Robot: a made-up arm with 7 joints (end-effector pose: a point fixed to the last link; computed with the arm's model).
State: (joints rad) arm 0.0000 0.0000 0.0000 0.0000 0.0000 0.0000 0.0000
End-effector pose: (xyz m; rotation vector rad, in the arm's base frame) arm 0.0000 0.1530 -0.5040 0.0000 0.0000 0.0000
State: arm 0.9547 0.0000 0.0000 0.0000 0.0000 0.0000 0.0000
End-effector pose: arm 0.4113 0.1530 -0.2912 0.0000 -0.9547 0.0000
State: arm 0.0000 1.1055 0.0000 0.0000 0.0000 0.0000 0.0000
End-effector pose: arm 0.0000 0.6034 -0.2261 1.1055 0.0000 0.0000
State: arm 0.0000 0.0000 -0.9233 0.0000 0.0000 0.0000 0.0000
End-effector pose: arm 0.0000 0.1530 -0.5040 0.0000 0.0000 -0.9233
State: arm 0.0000 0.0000 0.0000 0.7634 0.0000 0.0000 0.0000
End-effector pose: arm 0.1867 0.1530 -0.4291 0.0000 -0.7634 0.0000
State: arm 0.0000 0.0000 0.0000 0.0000 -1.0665 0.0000 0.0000
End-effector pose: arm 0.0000 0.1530 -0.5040 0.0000 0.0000 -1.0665
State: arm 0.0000 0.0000 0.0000 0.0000 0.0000 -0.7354 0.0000
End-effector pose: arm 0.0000 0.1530 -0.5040 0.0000 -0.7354 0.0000
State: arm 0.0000 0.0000 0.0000 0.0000 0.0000 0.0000 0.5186
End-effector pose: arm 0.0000 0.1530 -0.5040 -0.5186 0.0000 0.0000
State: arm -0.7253 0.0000 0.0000 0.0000 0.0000 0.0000 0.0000
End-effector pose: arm -0.3343 0.1530 -0.3771 0.0000 0.7253 0.0000
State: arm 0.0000 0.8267 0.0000 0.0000 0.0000 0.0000 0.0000
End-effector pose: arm 0.0000 0.5238 -0.3414 0.8267 0.0000 0.0000
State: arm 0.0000 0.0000 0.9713 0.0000 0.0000 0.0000 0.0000
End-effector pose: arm 0.0000 0.1530 -0.5040 0.0000 0.0000 0.9713
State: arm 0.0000 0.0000 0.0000 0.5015 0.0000 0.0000 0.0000
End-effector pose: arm 0.1298 0.1530 -0.4708 0.0000 -0.5015 0.0000
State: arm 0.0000 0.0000 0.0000 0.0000 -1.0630 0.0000 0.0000
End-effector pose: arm 0.0000 0.1530 -0.5040 0.0000 0.0000 -1.0630
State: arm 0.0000 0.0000 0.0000 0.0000 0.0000 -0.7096 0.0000
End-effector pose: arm 0.0000 0.1530 -0.5040 0.0000 -0.7096 0.0000
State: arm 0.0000 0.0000 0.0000 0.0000 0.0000 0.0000 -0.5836
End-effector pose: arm 0.0000 0.1530 -0.5040 0.5836 0.0000 0.0000
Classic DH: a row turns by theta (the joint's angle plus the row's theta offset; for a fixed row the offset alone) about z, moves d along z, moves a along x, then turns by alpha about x. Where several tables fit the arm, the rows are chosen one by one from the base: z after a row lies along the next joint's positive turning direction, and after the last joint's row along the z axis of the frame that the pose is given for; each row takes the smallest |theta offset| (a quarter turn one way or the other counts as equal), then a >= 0, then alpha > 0; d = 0 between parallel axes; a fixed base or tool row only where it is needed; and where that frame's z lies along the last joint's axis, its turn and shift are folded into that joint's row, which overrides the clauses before.
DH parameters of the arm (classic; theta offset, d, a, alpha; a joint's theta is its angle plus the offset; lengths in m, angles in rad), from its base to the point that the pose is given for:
base (fixed): 0 0 0 1.5708
joint 1: 1.5708 -0.153 0 1.5708
joint 2: 1.5708 0 0 1.5708
joint 3: 1.5708 -0.234 0 1.5708
joint 4: 0 0 0 -1.5708
joint 5: 0 -0.27 0 -1.5708
joint 6: -1.5708 0 0 1.5708
joint 7: 1.5708 0 0 1.5708
tool (fixed): -1.5708 0 0 0

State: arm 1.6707 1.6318 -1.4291 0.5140 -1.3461 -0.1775 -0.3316
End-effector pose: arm 0.1002 0.6293 0.0289 1.8653 0.3054 -1.4305
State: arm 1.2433 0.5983 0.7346 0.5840 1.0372 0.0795 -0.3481
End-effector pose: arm 0.3416 0.4941 0.0006 -0.6271 -1.6822 1.8762
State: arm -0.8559 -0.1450 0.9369 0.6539 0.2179 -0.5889 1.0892
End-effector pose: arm -0.2857 0.2192 -0.3768 -0.1840 -0.6620 0.4820
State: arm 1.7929 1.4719 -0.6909 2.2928 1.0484 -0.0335 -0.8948
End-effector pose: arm 0.0963 0.1955 0.1818 0.4104 -3.0512 0.0799
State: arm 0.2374 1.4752 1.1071 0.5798 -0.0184 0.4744 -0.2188
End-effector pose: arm 0.0437 0.6234 0.1009 1.4748 -0.9697 1.1373
